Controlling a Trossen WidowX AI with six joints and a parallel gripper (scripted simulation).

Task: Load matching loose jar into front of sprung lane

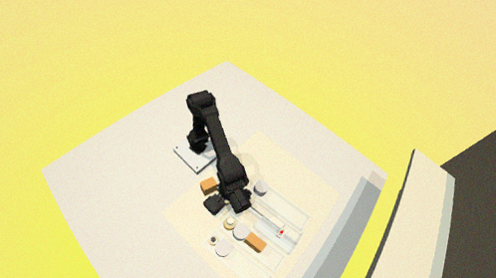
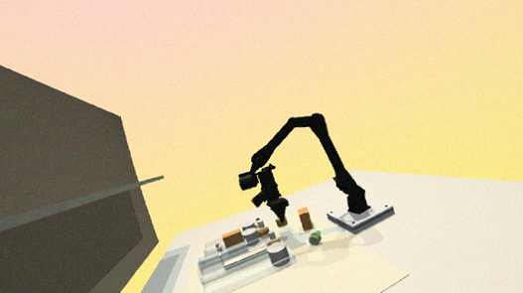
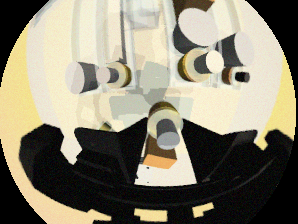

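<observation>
Right now my gripper tip is 90 mm past the brown box, 30 mm above it and 10 mm to the right of it. Also, from my gripper tip: red mark (250 mm ahead, 10 mm to the left); clear sprung lane (220 mm ahead, 50 mm below, 30 mm to the left).
</observation>
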